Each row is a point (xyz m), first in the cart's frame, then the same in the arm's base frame.
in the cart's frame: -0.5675 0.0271 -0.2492
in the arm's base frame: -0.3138 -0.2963 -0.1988
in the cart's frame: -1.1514 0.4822 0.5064
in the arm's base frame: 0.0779 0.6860 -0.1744
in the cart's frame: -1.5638 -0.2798 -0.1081
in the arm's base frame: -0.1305 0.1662 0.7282
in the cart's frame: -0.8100 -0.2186 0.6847
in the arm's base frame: 0.5987 0.0857 -0.0856
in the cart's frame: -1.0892 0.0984 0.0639
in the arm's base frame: -0.1198 0.2029 0.0986
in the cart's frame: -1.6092 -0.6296 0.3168
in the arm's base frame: 0.4041 0.1414 0.8641
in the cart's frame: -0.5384 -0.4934 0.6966
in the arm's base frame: 0.7642 -0.2584 -0.1458
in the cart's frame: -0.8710 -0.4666 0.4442
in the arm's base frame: 0.5018 -0.1454 0.1599
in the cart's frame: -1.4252 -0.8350 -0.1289
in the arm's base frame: 0.1289 -0.2982 0.9402
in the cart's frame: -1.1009 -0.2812 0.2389
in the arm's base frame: 0.2137 0.0310 0.2833
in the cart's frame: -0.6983 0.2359 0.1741
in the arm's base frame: -0.0552 0.1035 -0.3135
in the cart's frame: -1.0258 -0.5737 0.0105
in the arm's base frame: 0.1606 -0.3076 0.4441
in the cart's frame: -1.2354 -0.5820 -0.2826
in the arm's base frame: -0.1098 -0.3104 0.6824
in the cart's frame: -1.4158 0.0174 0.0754
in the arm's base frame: -0.0994 0.3528 0.3994
